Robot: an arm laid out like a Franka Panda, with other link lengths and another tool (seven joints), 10 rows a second.
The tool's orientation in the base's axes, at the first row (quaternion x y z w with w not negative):
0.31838 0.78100 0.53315 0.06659
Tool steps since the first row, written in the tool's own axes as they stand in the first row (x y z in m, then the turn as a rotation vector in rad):
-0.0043 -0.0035 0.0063 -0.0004 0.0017 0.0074
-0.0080 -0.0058 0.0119 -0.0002 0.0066 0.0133
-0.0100 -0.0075 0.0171 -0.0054 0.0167 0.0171
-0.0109 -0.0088 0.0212 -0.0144 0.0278 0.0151
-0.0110 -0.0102 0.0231 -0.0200 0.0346 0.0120
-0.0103 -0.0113 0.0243 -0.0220 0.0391 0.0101
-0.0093 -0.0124 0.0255 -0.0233 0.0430 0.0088
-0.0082 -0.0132 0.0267 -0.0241 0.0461 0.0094
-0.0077 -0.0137 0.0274 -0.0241 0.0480 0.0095
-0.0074 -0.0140 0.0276 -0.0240 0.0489 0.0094
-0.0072 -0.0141 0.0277 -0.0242 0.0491 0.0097
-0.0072 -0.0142 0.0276 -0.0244 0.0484 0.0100
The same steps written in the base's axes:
0.0047 0.0017 -0.0067 0.0043 0.0060 -0.0017
0.0091 0.0035 -0.0120 0.0089 0.0119 0.0001
0.0123 0.0061 -0.0161 0.0190 0.0143 0.0061
0.0142 0.0085 -0.0192 0.0299 0.0101 0.0146
0.0146 0.0097 -0.0213 0.0358 0.0060 0.0205
0.0141 0.0108 -0.0226 0.0385 0.0044 0.0248
0.0134 0.0120 -0.0238 0.0406 0.0036 0.0284
0.0127 0.0134 -0.0248 0.0428 0.0043 0.0307
0.0124 0.0141 -0.0254 0.0437 0.0048 0.0323
0.0121 0.0144 -0.0257 0.0439 0.0050 0.0332
0.0120 0.0146 -0.0257 0.0443 0.0051 0.0332
0.0119 0.0145 -0.0258 0.0443 0.0051 0.0324

